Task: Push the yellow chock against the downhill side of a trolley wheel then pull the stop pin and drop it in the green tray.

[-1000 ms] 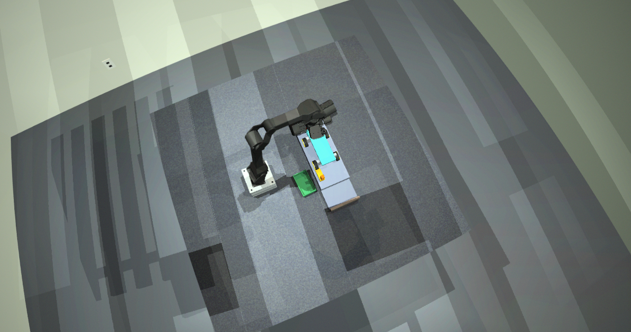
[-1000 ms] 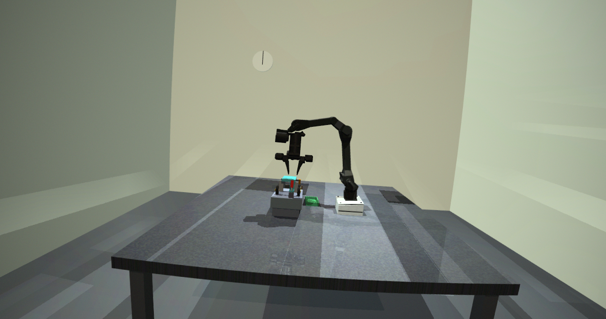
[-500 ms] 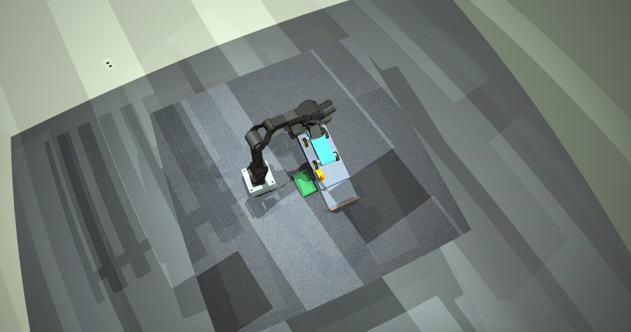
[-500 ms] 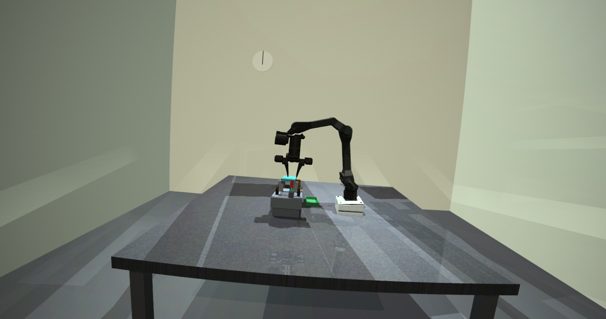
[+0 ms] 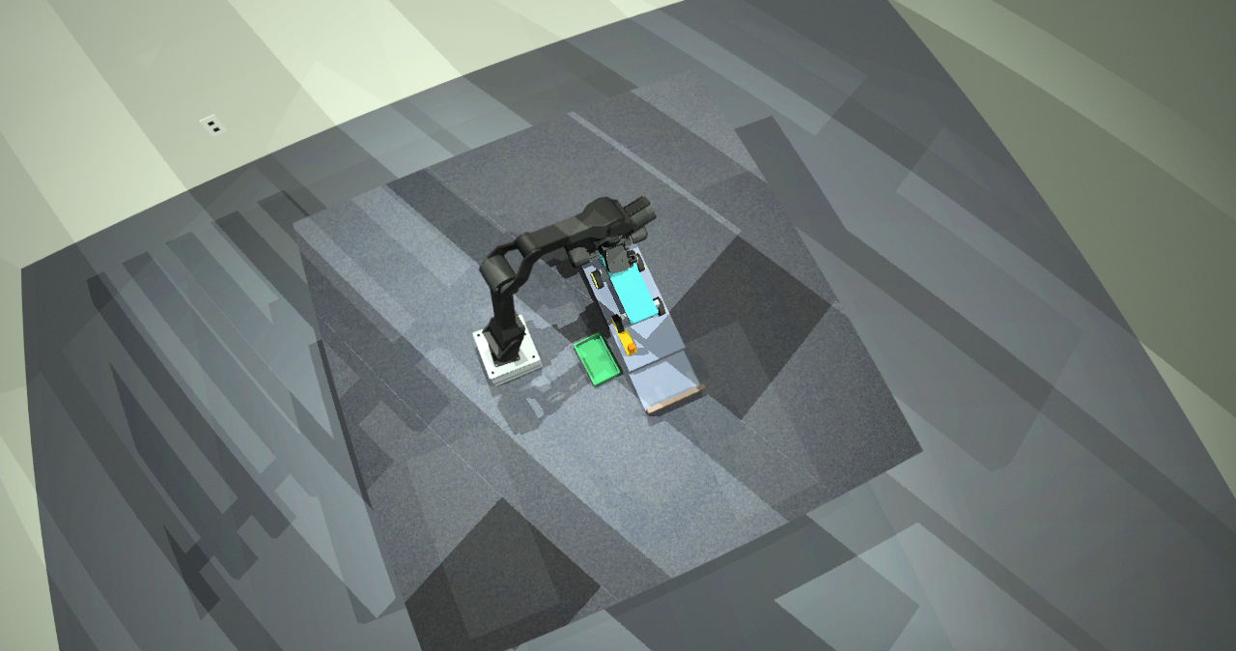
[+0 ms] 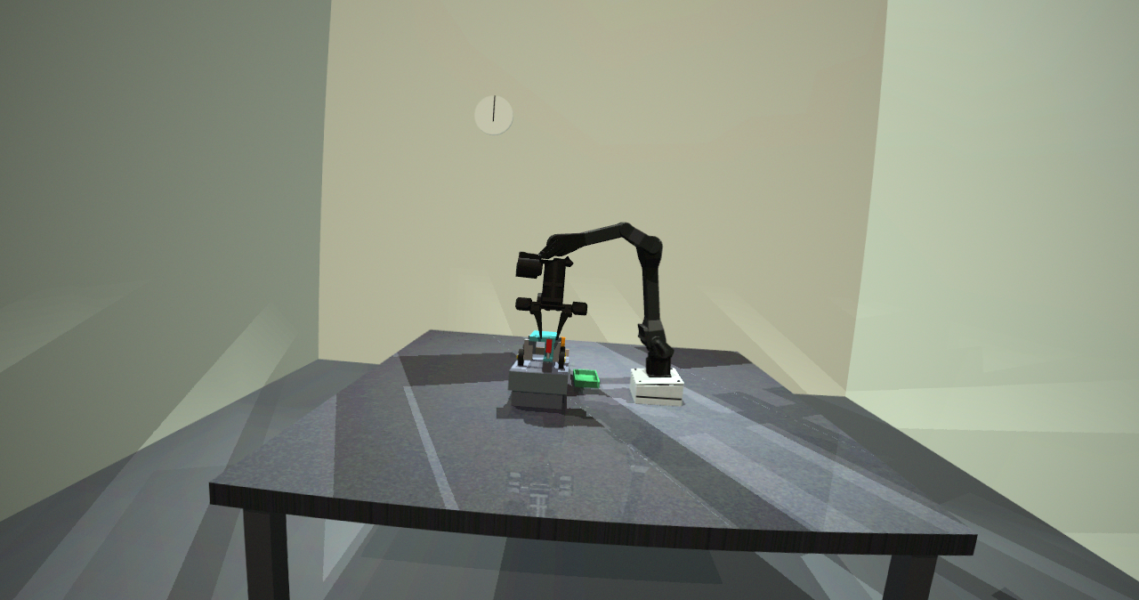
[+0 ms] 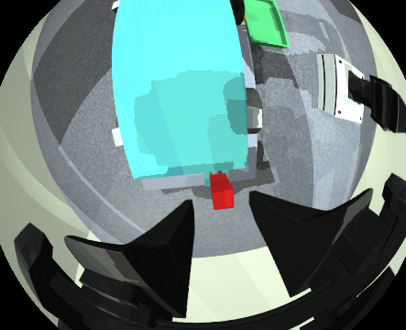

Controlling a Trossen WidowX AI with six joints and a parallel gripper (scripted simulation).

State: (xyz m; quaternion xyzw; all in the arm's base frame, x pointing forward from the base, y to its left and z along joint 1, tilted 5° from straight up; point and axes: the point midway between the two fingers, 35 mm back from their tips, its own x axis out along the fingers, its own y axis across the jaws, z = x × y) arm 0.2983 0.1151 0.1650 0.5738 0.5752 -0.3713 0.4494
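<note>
Now: the red-headed stop pin 10 mm to the left of my gripper tip and 40 mm below it. The rest, counted from my gripper tip: yellow chock: 20 mm behind, 220 mm to the right, 90 mm below; then cyan-topped trolley: 30 mm ahead, 100 mm to the right, 60 mm below; then grey ramp: 30 mm ahead, 110 mm to the right, 120 mm below.
</note>
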